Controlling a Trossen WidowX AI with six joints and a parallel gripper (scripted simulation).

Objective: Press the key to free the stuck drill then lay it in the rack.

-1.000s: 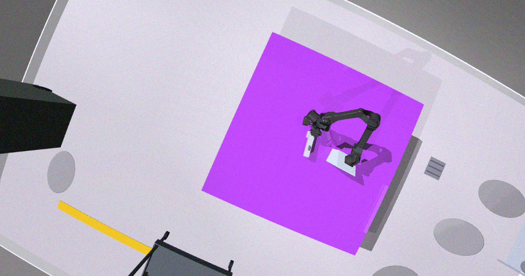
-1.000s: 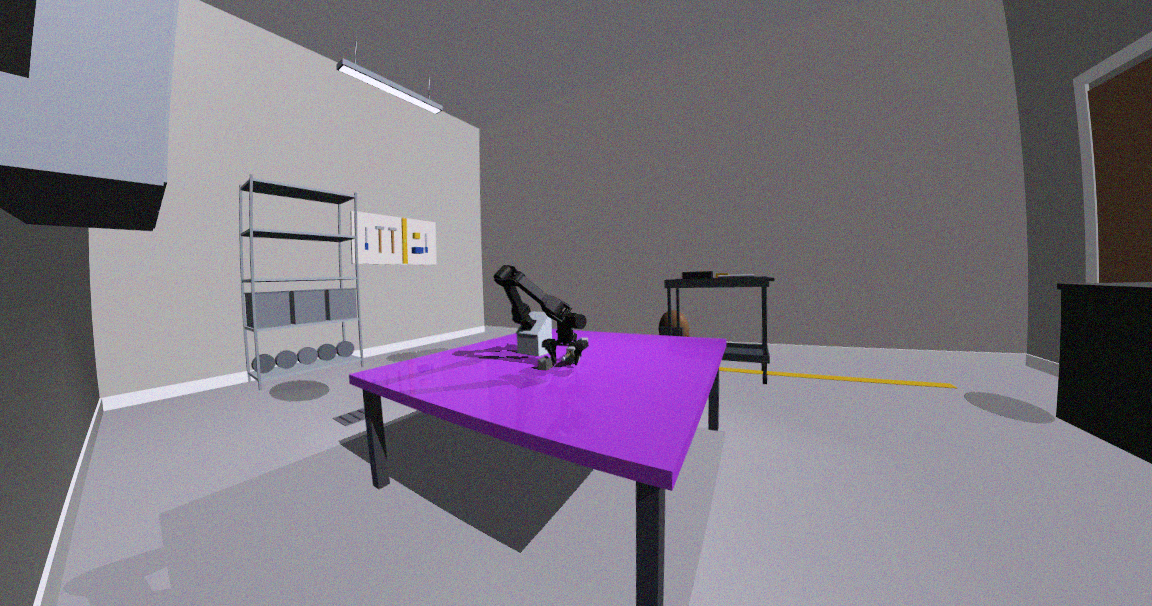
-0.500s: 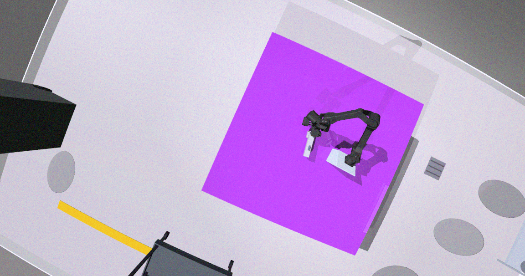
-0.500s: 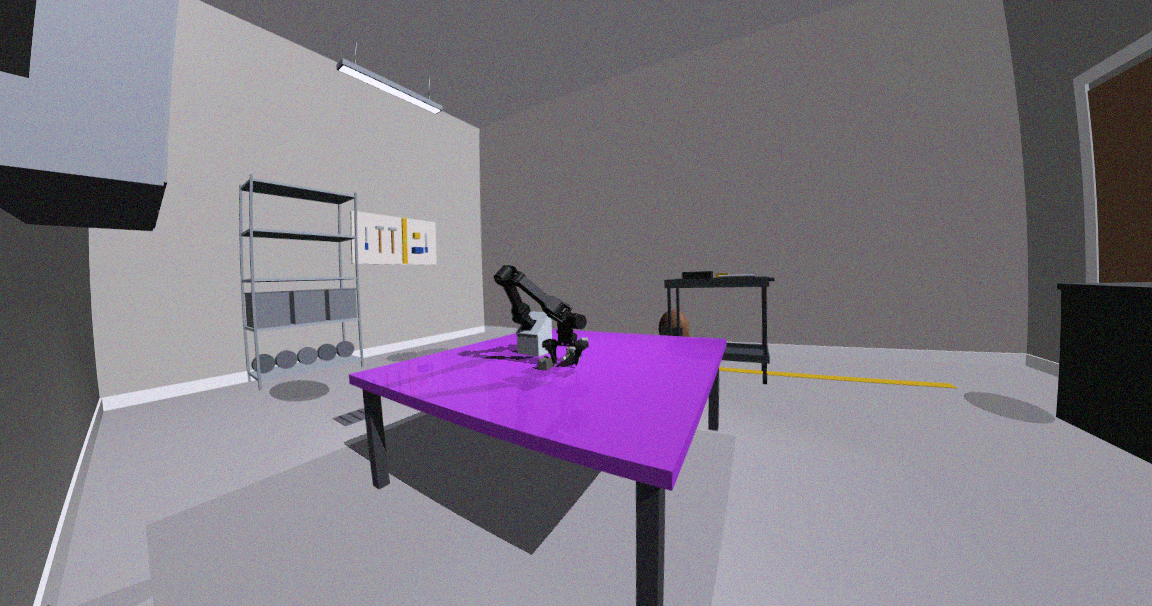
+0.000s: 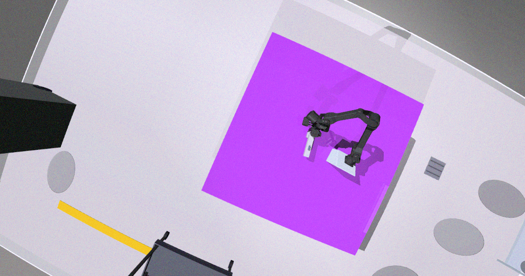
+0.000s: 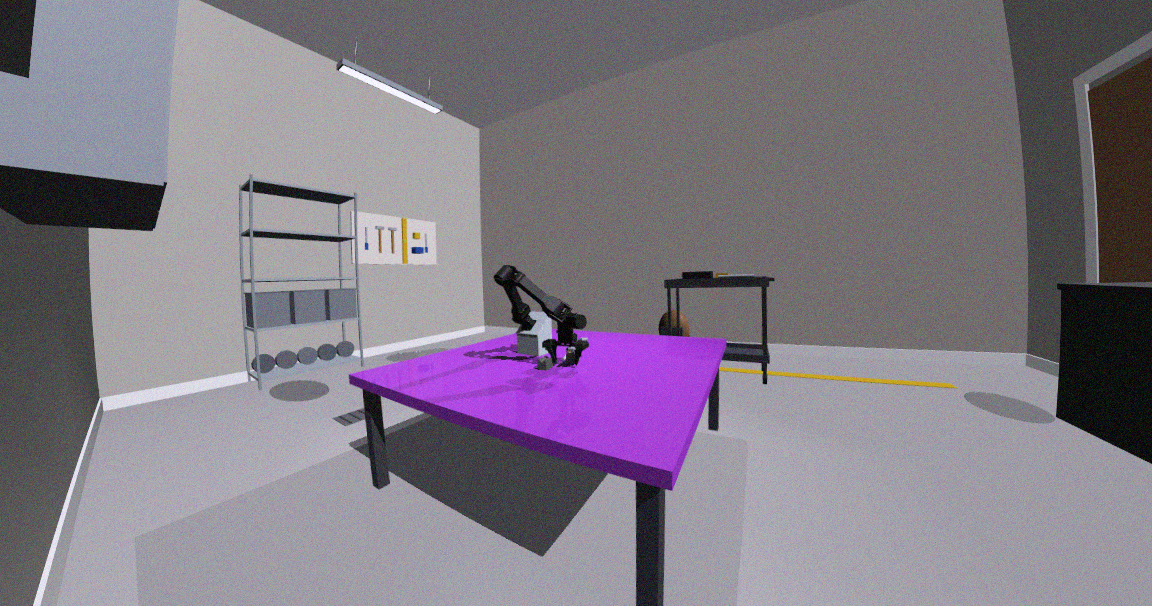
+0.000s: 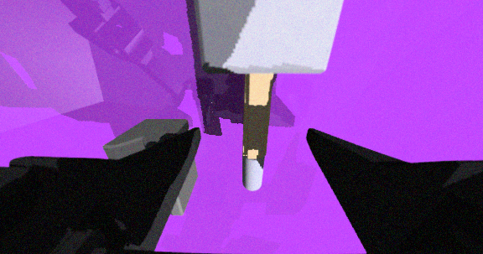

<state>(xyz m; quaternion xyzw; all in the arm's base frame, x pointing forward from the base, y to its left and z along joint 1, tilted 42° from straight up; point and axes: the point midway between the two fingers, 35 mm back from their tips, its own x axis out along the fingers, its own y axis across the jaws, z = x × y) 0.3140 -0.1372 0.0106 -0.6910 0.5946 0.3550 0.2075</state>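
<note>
Right now my gripper tip is 40 mm to the right of the slim drill, 40 mm below it and 10 mm past it. Also, from my gripper tip: rack: 70 mm behind, 50 mm to the right, 10 mm above; then dark key: 170 mm to the left, 50 mm behind, 40 mm above; then pale grey block: 130 mm to the left, 40 mm behind, 40 mm above.
</note>
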